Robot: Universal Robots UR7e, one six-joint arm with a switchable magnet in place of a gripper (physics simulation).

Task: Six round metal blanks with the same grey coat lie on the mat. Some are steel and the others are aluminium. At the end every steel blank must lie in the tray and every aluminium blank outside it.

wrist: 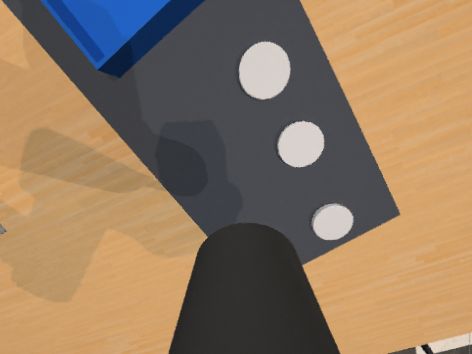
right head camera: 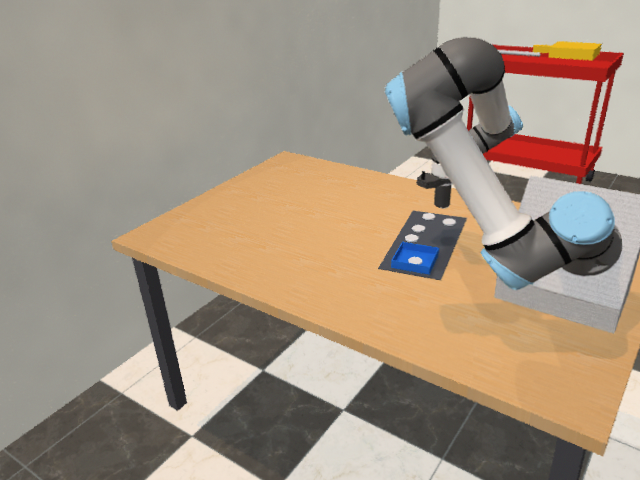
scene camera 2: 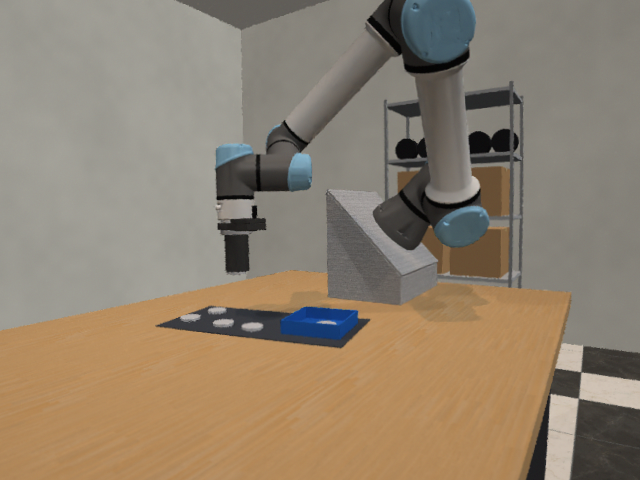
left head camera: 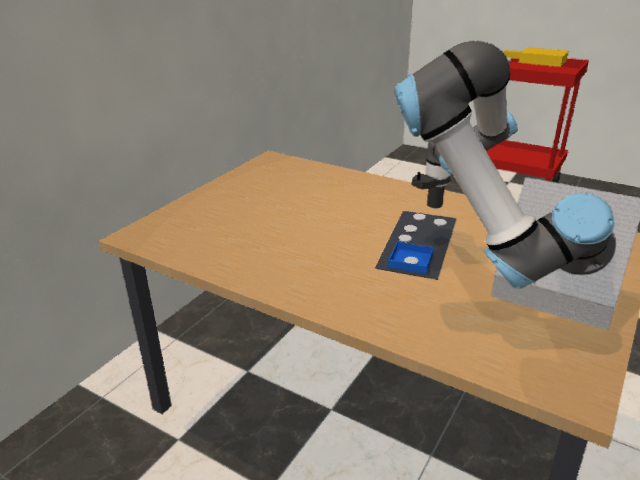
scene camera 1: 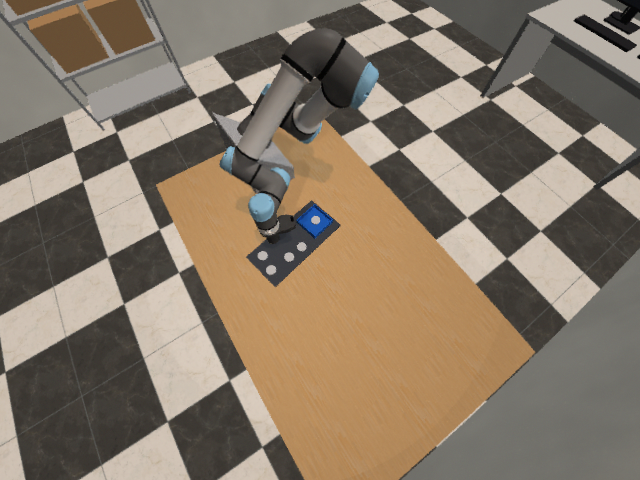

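Observation:
The magnet (left head camera: 435, 204) (right head camera: 442, 204) (scene camera 1: 272, 239) (scene camera 2: 237, 268) (wrist: 246, 229) hangs well above the dark mat (left head camera: 439, 263) (scene camera 2: 268, 333) (wrist: 210, 90), with one blank on its tip; the pale edge of that blank (scene camera 2: 237, 272) shows in scene camera 2 but is hidden in the wrist view. Four pale round blanks lie apart on the mat: two at its far end (left head camera: 419, 216) (left head camera: 439, 222), and two between these and the tray (left head camera: 410, 228) (left head camera: 404, 238). Another blank (left head camera: 410, 260) (right head camera: 415, 260) (scene camera 1: 315, 220) lies in the blue tray (left head camera: 408, 267) (right head camera: 412, 268) (scene camera 2: 310, 329).
The tray's raised walls stand on the end of the mat. The grey wedge base (left head camera: 553, 304) (scene camera 2: 356, 258) carries the arm on the wooden table (left head camera: 258, 232) (scene camera 1: 361, 320). A red cart (left head camera: 547, 74) (right head camera: 578, 68) and a shelf unit (scene camera 2: 511, 191) stand beyond the table.

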